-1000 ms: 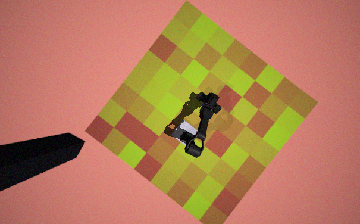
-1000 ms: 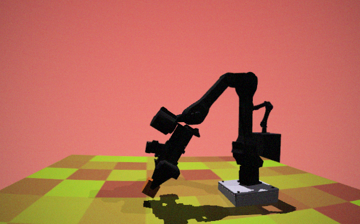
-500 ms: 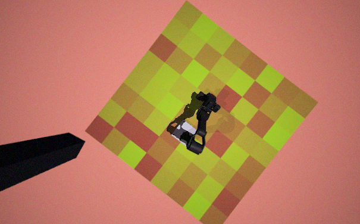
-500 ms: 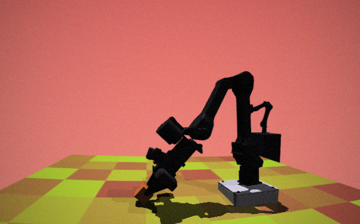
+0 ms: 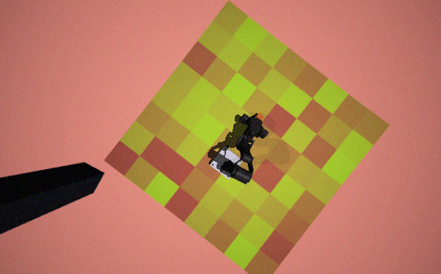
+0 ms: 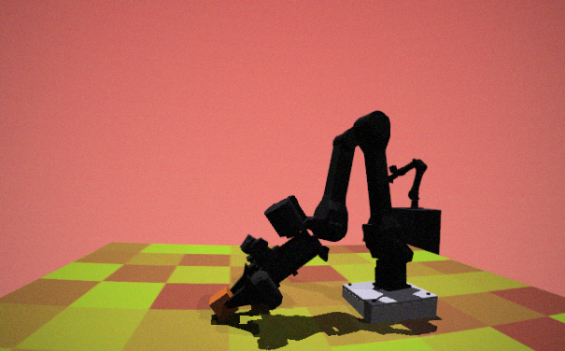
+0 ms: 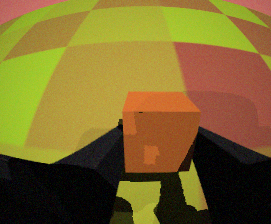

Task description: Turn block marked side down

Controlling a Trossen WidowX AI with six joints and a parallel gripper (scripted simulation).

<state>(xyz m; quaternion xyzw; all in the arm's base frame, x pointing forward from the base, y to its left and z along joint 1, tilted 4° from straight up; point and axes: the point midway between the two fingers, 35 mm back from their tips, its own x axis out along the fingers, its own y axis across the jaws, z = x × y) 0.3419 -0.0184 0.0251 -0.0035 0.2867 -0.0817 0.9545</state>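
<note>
Now: the block 1 cm below my gripper tip.
</note>
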